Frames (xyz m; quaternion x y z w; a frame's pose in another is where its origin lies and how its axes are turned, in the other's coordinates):
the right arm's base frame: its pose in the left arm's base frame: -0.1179 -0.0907 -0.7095 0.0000 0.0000 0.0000 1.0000
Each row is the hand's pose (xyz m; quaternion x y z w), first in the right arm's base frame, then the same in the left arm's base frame.
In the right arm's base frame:
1: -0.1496 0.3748 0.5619 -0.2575 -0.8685 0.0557 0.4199
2: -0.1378 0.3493 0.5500 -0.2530 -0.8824 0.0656 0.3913
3: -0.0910 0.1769 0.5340 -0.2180 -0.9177 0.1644 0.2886
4: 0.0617 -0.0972 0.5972 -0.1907 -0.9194 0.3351 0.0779
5: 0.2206 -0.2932 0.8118 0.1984 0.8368 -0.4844 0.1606
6: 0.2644 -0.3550 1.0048 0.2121 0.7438 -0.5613 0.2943
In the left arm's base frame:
1: -0.2675 0.2841 -0.1476 -0.2575 -0.8685 0.0557 0.4199
2: -0.2557 0.2586 -0.1595 -0.2530 -0.8824 0.0656 0.3913
3: -0.2089 0.0862 -0.1755 -0.2180 -0.9177 0.1644 0.2886
4: -0.0562 -0.1879 -0.1123 -0.1907 -0.9194 0.3351 0.0779
5: 0.1027 -0.3839 0.1023 0.1984 0.8368 -0.4844 0.1606
6: 0.1465 -0.4457 0.2953 0.2121 0.7438 -0.5613 0.2943

